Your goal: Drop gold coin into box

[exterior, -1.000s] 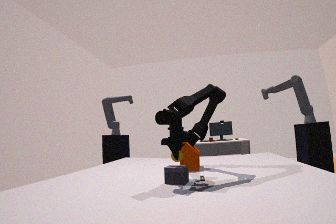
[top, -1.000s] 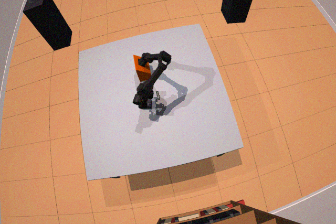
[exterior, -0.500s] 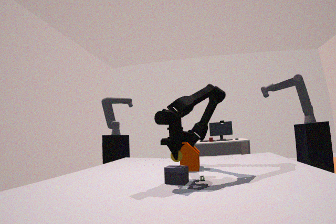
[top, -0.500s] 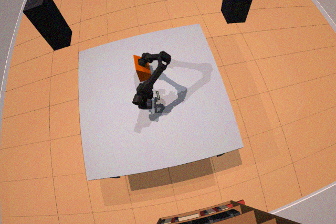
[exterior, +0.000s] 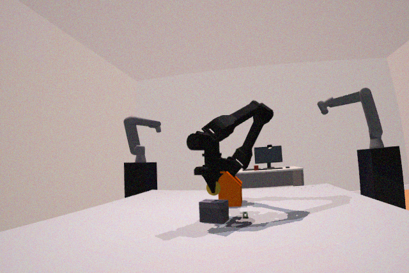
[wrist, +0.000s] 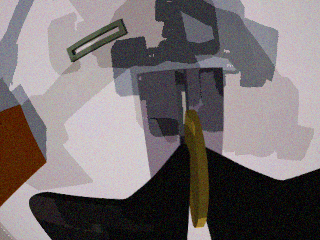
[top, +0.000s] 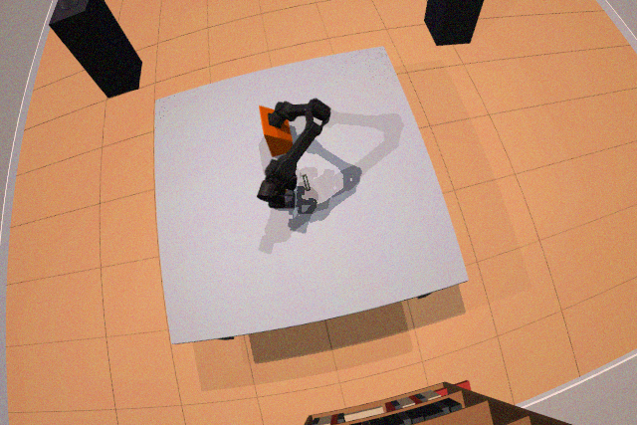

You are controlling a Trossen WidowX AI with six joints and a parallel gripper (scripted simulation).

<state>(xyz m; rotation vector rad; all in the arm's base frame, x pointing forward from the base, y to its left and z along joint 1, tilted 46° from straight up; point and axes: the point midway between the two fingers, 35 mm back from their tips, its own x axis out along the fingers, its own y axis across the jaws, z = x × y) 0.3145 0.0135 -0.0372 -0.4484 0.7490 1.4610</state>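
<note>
Now: gripper tip 20 mm below the gold coin.
</note>
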